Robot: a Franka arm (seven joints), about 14 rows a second.
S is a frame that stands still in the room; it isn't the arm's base.
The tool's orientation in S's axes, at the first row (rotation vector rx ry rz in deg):
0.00 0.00 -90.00
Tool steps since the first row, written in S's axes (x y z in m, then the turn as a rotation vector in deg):
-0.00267 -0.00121 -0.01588 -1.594 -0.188 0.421
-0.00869 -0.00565 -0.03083 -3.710 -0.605 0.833
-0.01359 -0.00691 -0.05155 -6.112 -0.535 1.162
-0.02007 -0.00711 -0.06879 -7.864 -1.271 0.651
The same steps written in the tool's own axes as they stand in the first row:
0.00121 -0.00267 -0.01588 0.188 -1.594 0.421
0.00565 -0.00869 -0.03083 0.605 -3.710 0.833
0.00691 -0.01359 -0.05155 0.535 -6.112 1.162
0.00711 -0.02007 -0.06879 1.271 -7.864 0.651

